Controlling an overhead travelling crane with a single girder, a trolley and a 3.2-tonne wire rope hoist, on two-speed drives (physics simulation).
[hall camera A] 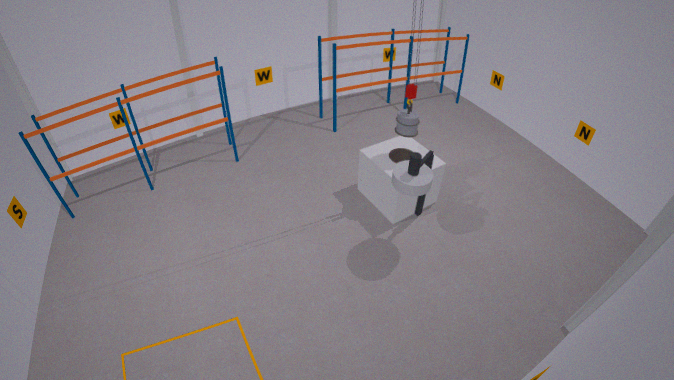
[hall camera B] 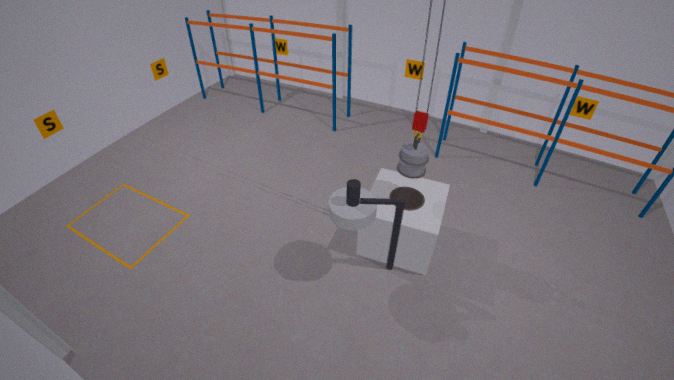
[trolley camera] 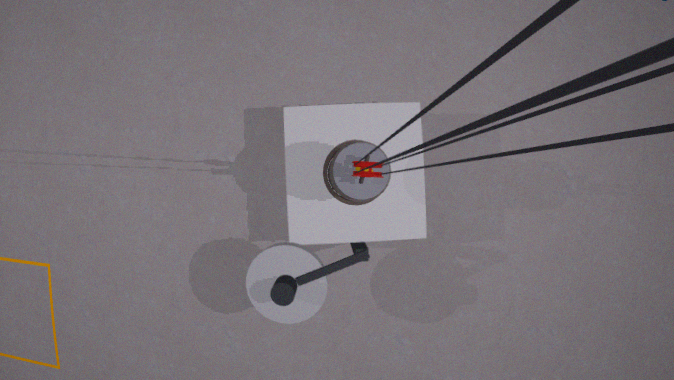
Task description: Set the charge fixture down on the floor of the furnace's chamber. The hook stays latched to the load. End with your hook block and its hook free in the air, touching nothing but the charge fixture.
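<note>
The charge fixture, a grey ribbed round body, hangs upright in the air above the white box-shaped furnace. My hook, under the red hook block, is latched to the fixture's top. The round dark chamber opening shows in the furnace top in both hall views, with a gap below the fixture. In the trolley view the fixture covers nearly all of the opening. The chamber floor is hidden.
The round lid is swung aside on a dark arm and post beside the furnace. Orange and blue racks stand by the W wall. A yellow outline marks the floor.
</note>
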